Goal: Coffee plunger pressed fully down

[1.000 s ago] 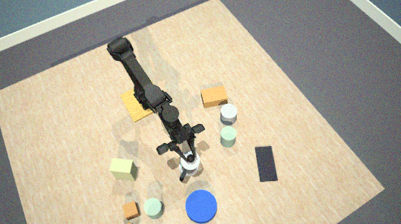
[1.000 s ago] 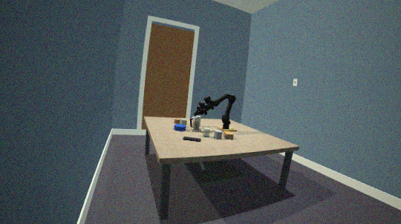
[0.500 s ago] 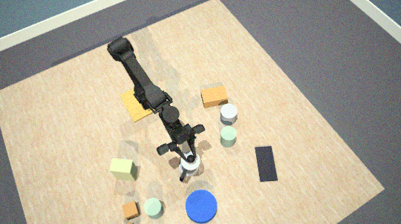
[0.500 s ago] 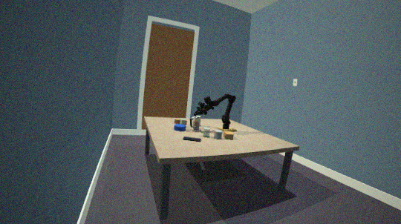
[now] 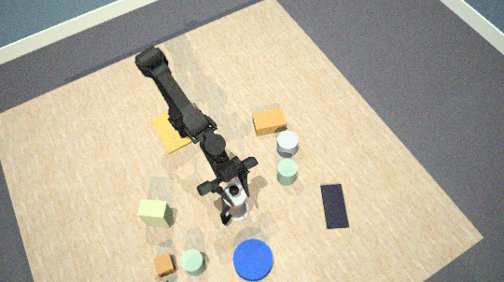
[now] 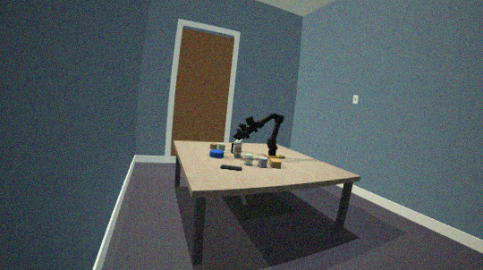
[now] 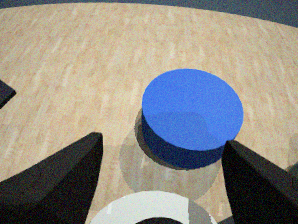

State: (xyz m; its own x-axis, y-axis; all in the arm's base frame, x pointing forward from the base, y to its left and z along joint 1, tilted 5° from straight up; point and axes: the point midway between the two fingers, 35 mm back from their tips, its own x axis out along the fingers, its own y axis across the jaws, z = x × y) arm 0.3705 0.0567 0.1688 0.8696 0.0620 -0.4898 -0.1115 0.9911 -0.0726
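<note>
The coffee press is 3 cm behind my gripper tip, 2 cm to the right of it and 9 cm below it. From my gripper tip the other things lie so: blue disc: 13 cm ahead, 3 cm to the right, 15 cm below; flat slab: 9 cm ahead, 29 cm to the left, 17 cm below; yellow-green block: 12 cm behind, 25 cm to the right, 12 cm below.
</note>
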